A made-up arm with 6 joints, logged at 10 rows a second.
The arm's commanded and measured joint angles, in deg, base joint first. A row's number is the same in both.
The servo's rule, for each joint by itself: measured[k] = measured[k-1] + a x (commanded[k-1-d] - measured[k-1]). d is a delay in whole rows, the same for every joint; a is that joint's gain. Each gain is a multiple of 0.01, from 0.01 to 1. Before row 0 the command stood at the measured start. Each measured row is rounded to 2 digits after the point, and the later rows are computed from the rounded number. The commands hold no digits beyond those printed.
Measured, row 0: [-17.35 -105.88 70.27 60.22 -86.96 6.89]
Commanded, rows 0 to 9: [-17.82 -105.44 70.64 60.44 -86.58 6.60]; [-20.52 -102.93 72.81 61.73 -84.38 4.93]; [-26.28 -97.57 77.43 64.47 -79.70 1.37]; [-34.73 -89.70 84.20 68.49 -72.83 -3.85]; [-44.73 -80.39 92.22 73.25 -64.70 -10.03]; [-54.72 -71.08 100.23 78.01 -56.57 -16.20]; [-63.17 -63.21 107.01 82.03 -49.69 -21.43]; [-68.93 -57.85 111.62 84.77 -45.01 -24.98]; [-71.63 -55.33 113.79 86.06 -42.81 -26.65]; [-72.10 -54.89 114.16 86.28 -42.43 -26.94]
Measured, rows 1 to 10: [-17.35 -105.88 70.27 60.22 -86.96 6.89]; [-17.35 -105.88 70.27 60.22 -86.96 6.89]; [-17.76 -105.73 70.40 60.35 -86.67 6.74]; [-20.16 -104.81 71.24 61.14 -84.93 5.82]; [-25.48 -102.42 73.41 63.04 -80.96 3.55]; [-33.53 -98.22 77.19 66.15 -74.78 -0.22]; [-43.27 -92.34 82.45 70.20 -67.12 -5.22]; [-53.23 -85.32 88.67 74.65 -59.10 -10.82]; [-61.88 -78.02 95.09 78.86 -51.95 -16.23]; [-68.01 -71.36 100.88 82.23 -46.68 -20.69]
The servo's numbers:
d 2
a 0.87 0.33 0.35 0.57 0.76 0.51

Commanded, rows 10 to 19: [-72.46 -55.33 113.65 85.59 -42.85 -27.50]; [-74.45 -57.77 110.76 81.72 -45.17 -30.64]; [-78.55 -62.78 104.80 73.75 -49.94 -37.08]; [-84.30 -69.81 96.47 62.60 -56.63 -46.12]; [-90.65 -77.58 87.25 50.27 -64.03 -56.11]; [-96.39 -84.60 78.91 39.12 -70.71 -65.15]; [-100.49 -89.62 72.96 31.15 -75.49 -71.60]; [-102.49 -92.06 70.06 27.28 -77.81 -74.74]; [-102.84 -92.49 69.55 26.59 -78.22 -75.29]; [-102.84 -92.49 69.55 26.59 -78.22 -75.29]
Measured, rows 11 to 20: [-71.16 -66.07 105.40 84.41 -43.74 -23.73]; [-71.98 -62.38 108.47 85.48 -42.74 -25.37]; [-72.40 -60.05 110.28 85.54 -42.82 -26.46]; [-74.18 -59.30 110.45 83.36 -44.61 -28.59]; [-77.98 -60.45 108.47 77.88 -48.66 -32.92]; [-83.48 -63.54 104.27 69.17 -54.72 -39.65]; [-89.72 -68.17 98.31 58.40 -61.80 -48.04]; [-95.52 -73.59 91.52 47.41 -68.57 -56.77]; [-99.84 -78.88 85.02 38.14 -73.83 -64.33]; [-102.15 -83.23 79.78 31.95 -76.85 -69.64]
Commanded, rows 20 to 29: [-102.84 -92.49 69.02 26.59 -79.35 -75.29]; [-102.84 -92.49 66.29 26.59 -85.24 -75.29]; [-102.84 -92.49 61.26 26.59 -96.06 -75.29]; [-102.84 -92.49 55.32 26.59 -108.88 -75.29]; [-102.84 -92.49 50.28 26.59 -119.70 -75.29]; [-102.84 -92.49 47.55 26.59 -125.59 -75.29]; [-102.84 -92.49 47.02 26.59 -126.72 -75.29]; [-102.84 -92.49 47.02 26.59 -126.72 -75.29]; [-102.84 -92.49 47.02 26.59 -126.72 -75.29]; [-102.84 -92.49 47.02 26.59 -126.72 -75.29]
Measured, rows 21 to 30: [-102.75 -86.29 76.20 28.89 -77.89 -72.52]; [-102.83 -88.34 73.87 27.58 -78.14 -73.93]; [-102.84 -89.71 72.17 27.02 -79.06 -74.62]; [-102.84 -90.63 70.11 26.77 -83.76 -74.96]; [-102.84 -91.24 67.01 26.67 -93.11 -75.13]; [-102.84 -91.65 62.92 26.62 -105.10 -75.21]; [-102.84 -91.93 58.50 26.60 -116.20 -75.25]; [-102.84 -92.11 54.67 26.59 -123.34 -75.27]; [-102.84 -92.24 51.99 26.59 -125.91 -75.28]; [-102.84 -92.32 50.25 26.59 -126.53 -75.29]
